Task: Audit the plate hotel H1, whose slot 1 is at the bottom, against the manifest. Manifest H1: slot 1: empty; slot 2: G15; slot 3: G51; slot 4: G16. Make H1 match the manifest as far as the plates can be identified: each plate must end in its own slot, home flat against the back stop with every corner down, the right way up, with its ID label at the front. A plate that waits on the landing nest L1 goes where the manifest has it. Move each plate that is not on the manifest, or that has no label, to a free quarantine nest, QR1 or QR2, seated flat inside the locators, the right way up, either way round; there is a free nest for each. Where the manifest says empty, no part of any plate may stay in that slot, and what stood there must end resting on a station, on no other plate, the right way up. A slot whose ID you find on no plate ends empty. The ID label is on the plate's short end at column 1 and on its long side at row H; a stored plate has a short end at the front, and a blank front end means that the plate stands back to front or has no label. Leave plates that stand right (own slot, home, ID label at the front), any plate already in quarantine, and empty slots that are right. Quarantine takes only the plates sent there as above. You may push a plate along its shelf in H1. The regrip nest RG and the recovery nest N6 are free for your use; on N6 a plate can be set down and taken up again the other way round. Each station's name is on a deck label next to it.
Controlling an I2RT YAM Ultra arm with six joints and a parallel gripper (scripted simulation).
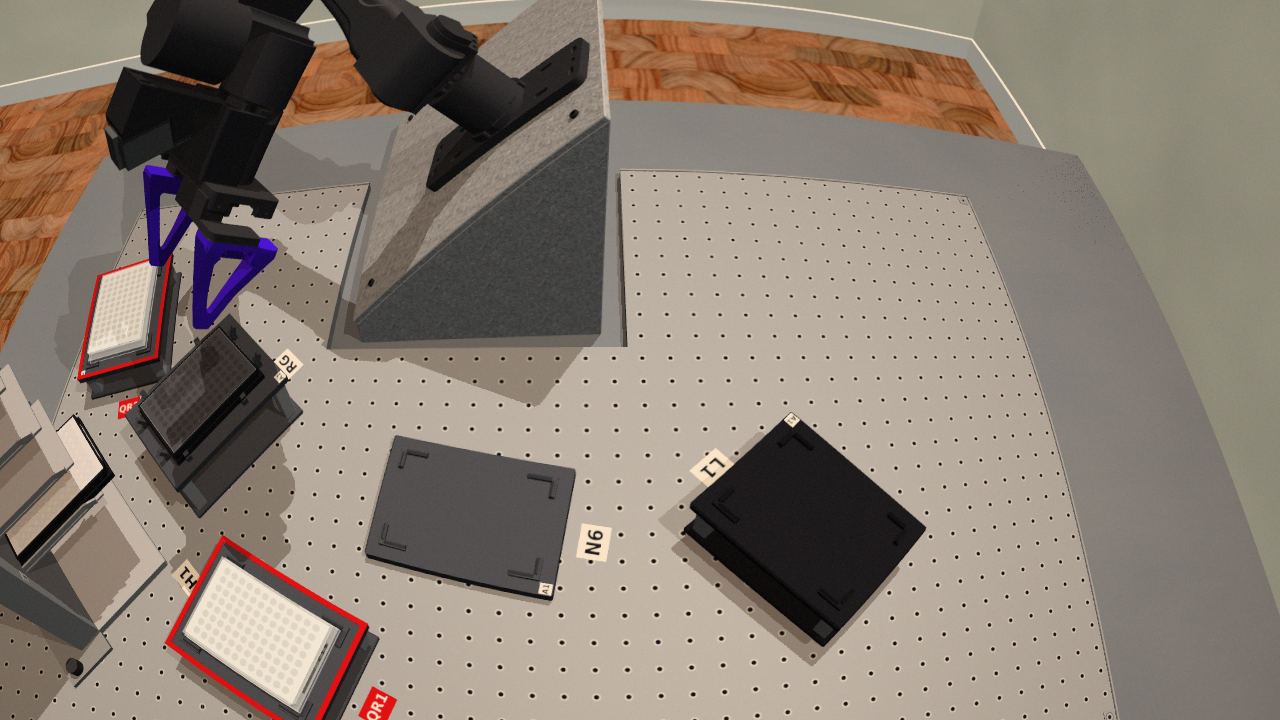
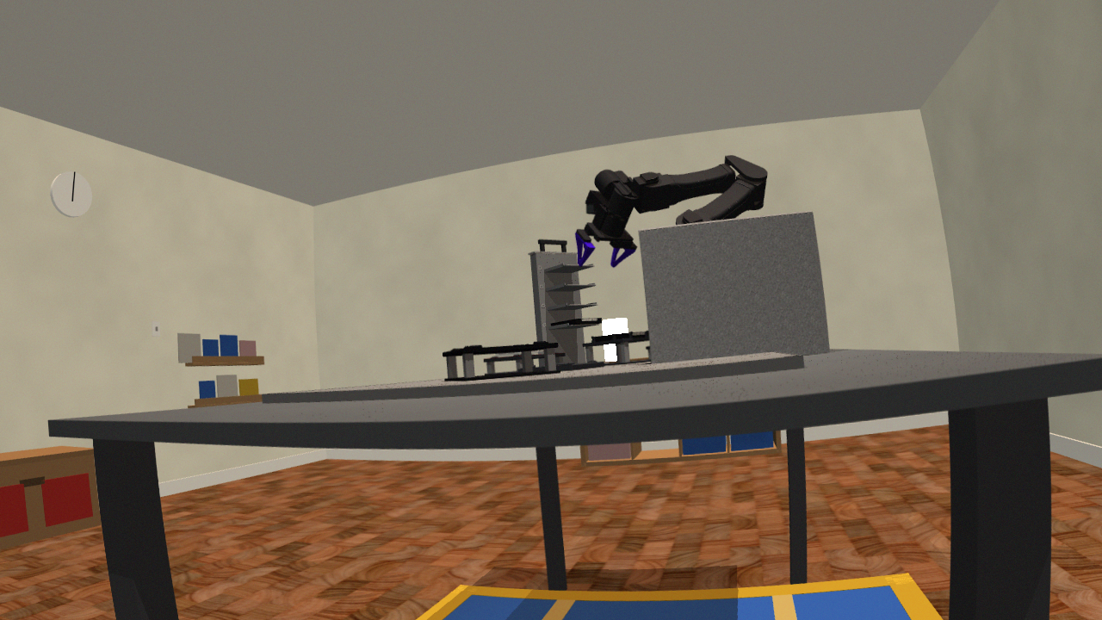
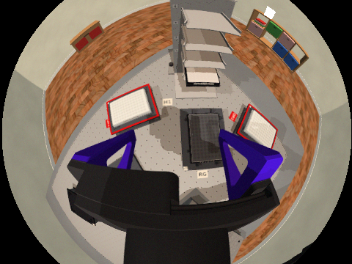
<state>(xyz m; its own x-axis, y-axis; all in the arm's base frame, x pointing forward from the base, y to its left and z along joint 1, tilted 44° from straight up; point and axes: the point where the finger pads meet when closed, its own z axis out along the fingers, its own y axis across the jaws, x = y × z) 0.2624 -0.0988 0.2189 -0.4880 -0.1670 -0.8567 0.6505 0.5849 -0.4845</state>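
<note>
Now: hand 190 mm above the regrip nest RG, 70 mm to the left of it and 30 mm past it. The rest, counted from my hand: plate hotel H1 (230 mm to the right, 180 mm ahead, 80 mm below); quarantine nest QR1 (210 mm below, 190 mm ahead, 40 mm to the left); recovery nest N6 (240 mm below, 210 mm to the left, 40 mm ahead).
</note>
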